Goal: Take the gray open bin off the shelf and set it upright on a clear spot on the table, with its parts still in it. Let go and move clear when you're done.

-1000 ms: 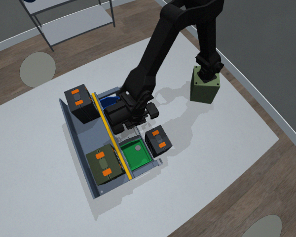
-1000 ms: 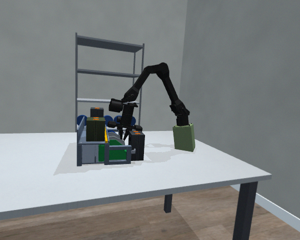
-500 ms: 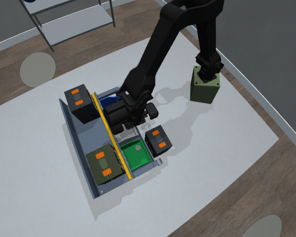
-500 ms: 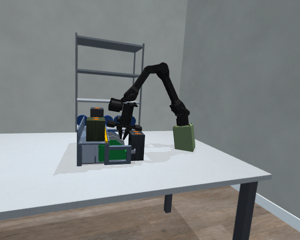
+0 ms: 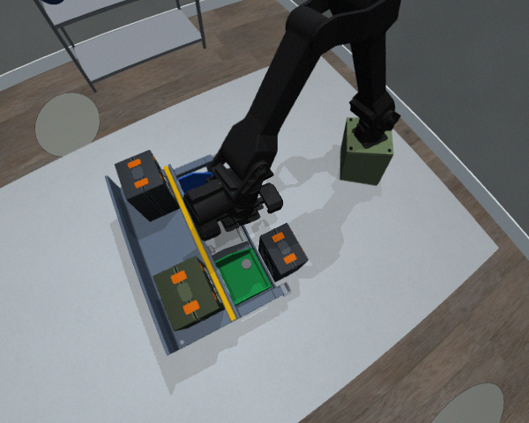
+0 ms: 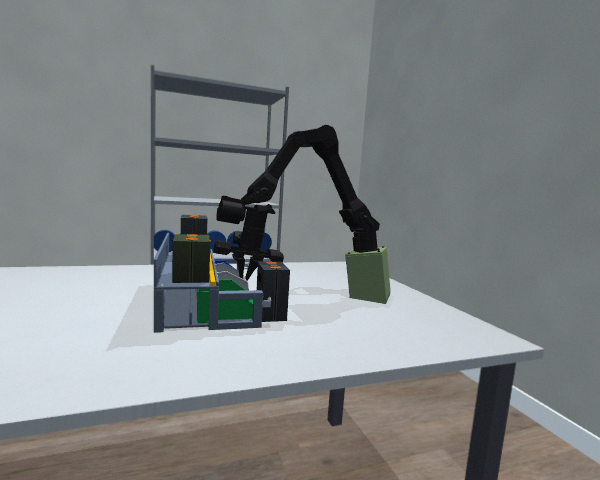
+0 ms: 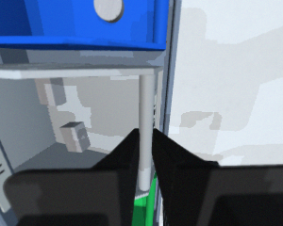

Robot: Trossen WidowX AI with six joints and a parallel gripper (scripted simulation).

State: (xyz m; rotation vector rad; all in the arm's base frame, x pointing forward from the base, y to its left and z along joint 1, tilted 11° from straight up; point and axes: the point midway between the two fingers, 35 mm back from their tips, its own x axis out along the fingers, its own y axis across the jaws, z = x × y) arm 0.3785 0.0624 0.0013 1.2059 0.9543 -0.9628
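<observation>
Now: the gray open bin 70 mm ahead of my hand and 30 mm below it. Also, from my hand: yellow rail 100 mm ahead, 10 mm to the left, 20 mm above; then blue bin 70 mm ahead, 110 mm to the right, 50 mm below; then green bin 50 mm ahead, 120 mm to the left, 50 mm below.
</observation>
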